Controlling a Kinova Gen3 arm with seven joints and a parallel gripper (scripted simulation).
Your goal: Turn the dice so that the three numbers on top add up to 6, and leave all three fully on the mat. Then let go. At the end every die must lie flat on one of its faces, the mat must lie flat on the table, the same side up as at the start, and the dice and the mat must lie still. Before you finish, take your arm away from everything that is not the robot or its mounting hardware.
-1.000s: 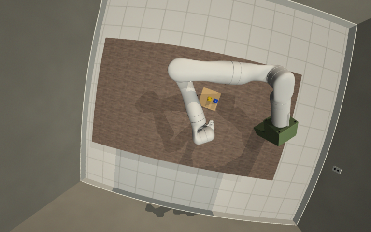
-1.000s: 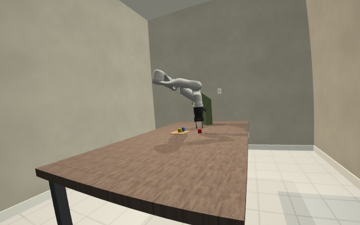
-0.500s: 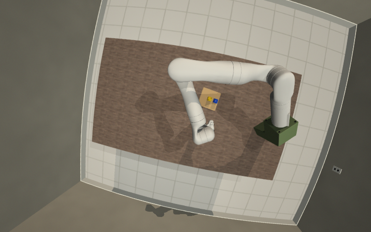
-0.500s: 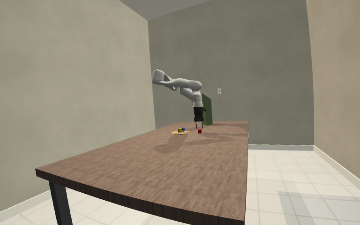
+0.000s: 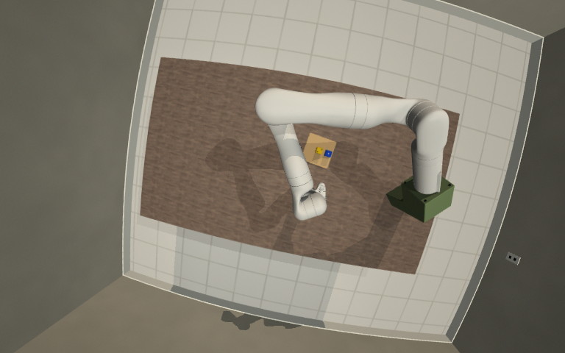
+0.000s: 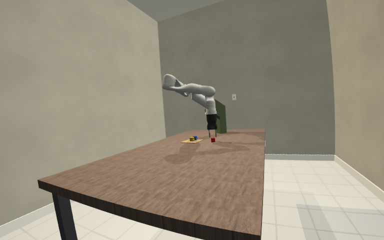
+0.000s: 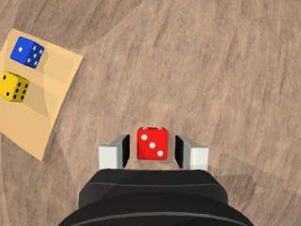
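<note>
My gripper is now 40 mm above the red die. Also, from my hand: yellow die 180 mm to the right, 40 mm below, 40 mm behind; blue die 170 mm to the right, 90 mm behind, 40 mm below; tan mat 180 mm to the right, 50 mm below, 40 mm behind.
</note>
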